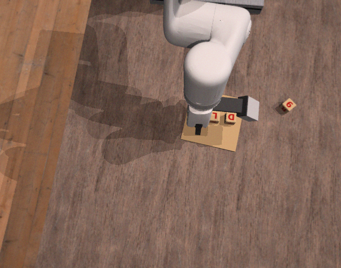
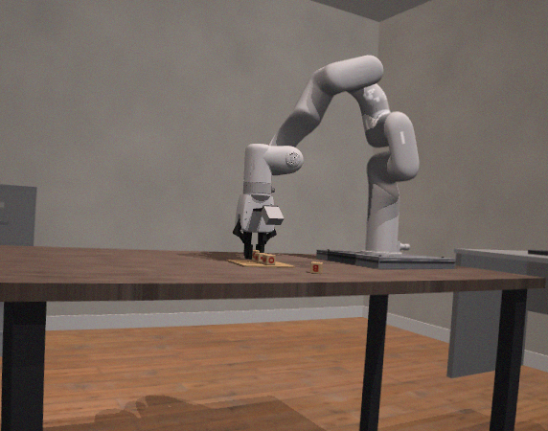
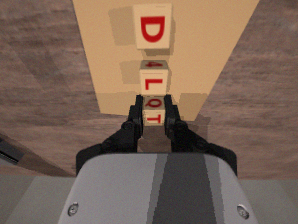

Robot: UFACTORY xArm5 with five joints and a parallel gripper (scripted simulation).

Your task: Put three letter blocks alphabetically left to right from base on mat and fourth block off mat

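My hand is 40 mm to the right of the tan mat and 30 mm above it.
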